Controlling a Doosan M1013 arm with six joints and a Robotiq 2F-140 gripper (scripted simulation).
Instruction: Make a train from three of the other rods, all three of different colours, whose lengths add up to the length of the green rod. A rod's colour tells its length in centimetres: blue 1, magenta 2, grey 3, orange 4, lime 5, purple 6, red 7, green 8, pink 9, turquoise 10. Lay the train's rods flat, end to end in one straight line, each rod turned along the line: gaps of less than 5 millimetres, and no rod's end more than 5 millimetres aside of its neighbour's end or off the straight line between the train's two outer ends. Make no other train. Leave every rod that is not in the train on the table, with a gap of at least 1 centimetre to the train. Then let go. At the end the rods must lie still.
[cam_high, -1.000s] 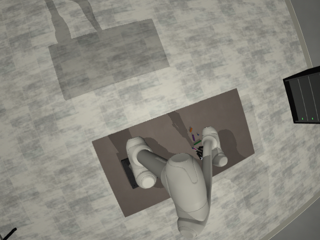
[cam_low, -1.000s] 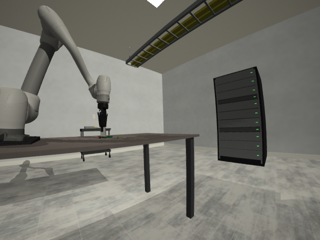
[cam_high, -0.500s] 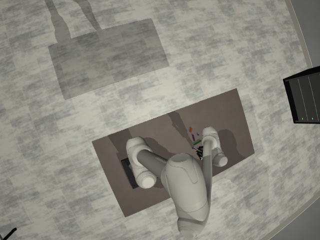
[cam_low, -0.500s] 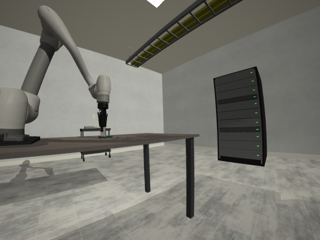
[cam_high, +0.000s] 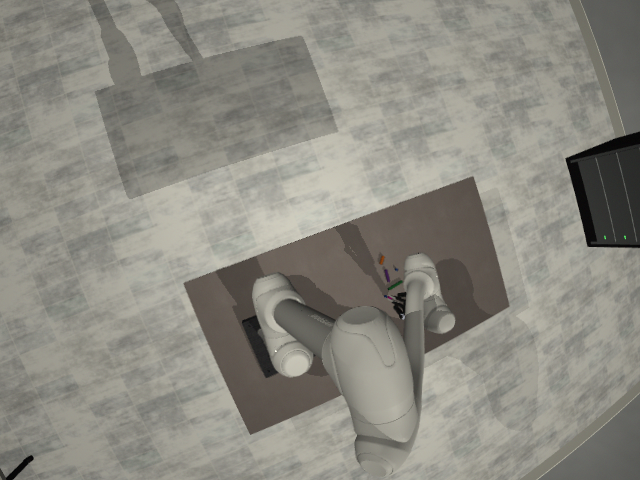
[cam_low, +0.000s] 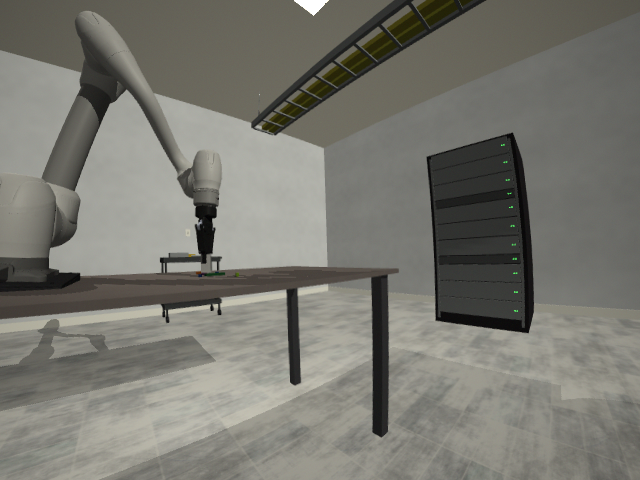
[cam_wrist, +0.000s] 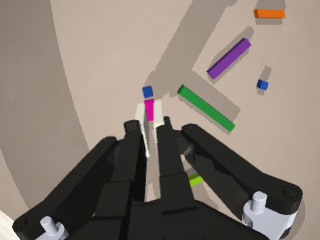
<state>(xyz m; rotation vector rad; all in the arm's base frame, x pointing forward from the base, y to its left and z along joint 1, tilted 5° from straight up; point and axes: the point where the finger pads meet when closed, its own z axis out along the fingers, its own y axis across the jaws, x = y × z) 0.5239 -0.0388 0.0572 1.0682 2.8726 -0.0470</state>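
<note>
Right now the magenta rod is 30 mm below my hand. From my hand the other things lie so: lime rod: 100 mm ahead, 50 mm to the right, 40 mm below; then purple rod: 30 mm ahead, 100 mm to the left, 40 mm below; then green rod: 50 mm ahead, 40 mm to the left, 40 mm below.
</note>
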